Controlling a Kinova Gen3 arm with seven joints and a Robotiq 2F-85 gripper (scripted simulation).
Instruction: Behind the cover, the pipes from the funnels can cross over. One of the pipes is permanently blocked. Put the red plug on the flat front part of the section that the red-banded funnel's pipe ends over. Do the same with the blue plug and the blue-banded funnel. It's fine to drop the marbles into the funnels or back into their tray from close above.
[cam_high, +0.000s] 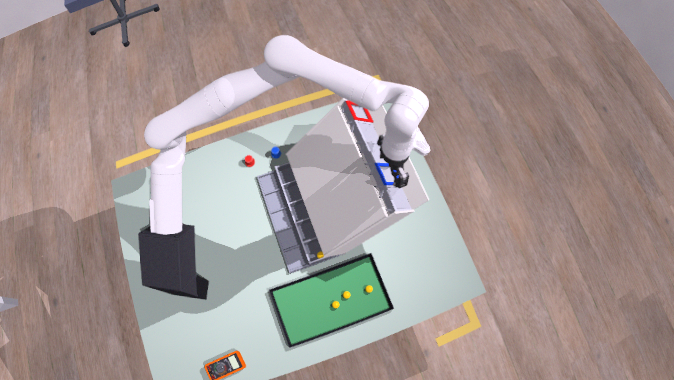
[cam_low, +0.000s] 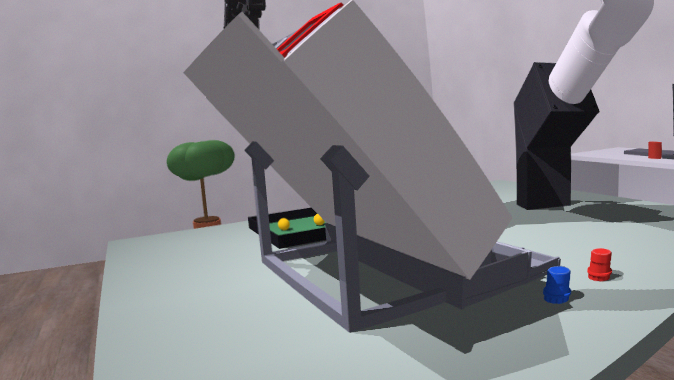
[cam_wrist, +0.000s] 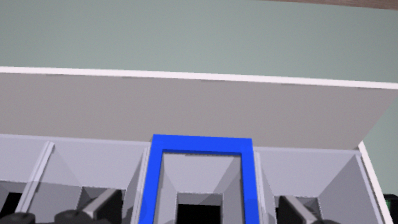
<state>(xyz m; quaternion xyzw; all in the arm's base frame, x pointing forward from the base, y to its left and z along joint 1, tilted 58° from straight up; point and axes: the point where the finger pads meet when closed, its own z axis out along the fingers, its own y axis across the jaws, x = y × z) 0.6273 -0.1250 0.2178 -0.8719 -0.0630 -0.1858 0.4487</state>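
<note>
The green tray is 340 mm below my hand, 320 mm to the right of it and 190 mm behind it. The rest, counted from my hand: slanted grey cover 160 mm behind, 140 mm below, 30 mm to the left; orange multimeter 560 mm behind, 530 mm to the right, 340 mm below.
</note>
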